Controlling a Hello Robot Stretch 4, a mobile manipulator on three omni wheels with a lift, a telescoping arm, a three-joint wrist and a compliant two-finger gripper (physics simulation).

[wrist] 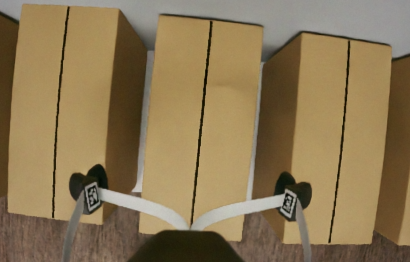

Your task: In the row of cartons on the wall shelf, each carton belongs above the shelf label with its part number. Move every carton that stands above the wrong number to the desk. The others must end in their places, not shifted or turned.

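Frame: origin at the robot's base, x left, y back, z up, level; centimetres.
Seen in the pictures: hand, tool point: (191, 188).
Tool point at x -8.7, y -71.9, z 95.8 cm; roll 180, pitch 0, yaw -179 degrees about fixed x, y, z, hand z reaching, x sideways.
Note:
Pixels of each thing's top centre, then the offset from my tool point to it. "pt": a spot on its surface instead. Level surfaces: height alone.
- middle carton, top centre: (200, 130) dz -6.0, dx -0.6, dy -4.9 cm
- left carton, top centre: (57, 112) dz -6.0, dx +15.7, dy -6.0 cm
- right carton, top centre: (342, 143) dz -6.0, dx -17.4, dy -4.3 cm
- white wall shelf, surface height: dz -24.0 cm
- more, surface spot: (397, 150) pt dz -8.7, dx -27.5, dy -3.6 cm
- brown wooden floor, surface height: dz -98.5 cm
Seen from above, a middle carton (220, 115) with a dark seam stands between a left carton (82, 110) and a right carton (325, 130) on the white wall shelf (144, 125). No carton fronts, part numbers or shelf labels show from this angle. My gripper (190, 196) is open and empty. Its fingertips are wide apart, over the middle carton's left and right sides in the picture. The left fingertip overlaps the left carton's front end and the right one overlaps the right carton's. I cannot tell how high above the cartons they are. The desk does not show.
Part of another carton (5, 100) shows at the left edge and part of one more (397, 150) at the right edge. The grey wall (210, 7) stands behind the row. The brown wooden floor (25, 240) shows below the front ends. The gaps between cartons are narrow.

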